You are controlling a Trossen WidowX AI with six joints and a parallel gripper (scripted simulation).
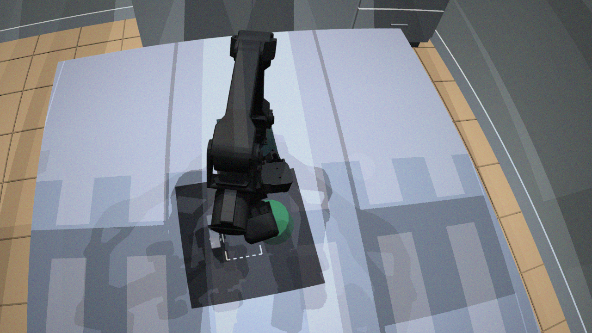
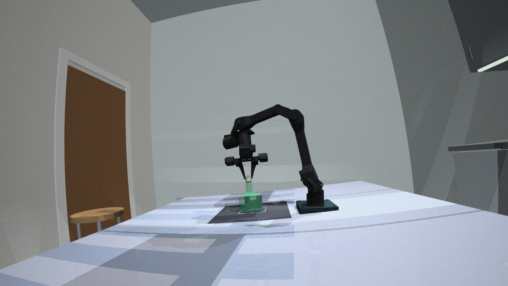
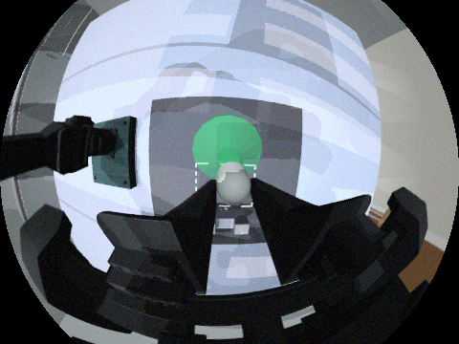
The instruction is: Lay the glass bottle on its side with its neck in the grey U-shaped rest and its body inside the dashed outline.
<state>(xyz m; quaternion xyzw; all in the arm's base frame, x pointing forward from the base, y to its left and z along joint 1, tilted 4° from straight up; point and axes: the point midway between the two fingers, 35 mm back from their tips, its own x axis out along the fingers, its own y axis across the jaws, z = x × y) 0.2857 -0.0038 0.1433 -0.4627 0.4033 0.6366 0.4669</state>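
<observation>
My gripper tip is 5 cm above the green glass bottle and 1 cm to the right of it. From my gripper tip the other things lie so: dark mat: 15 cm below, 3 cm to the right, 1 cm ahead.
</observation>
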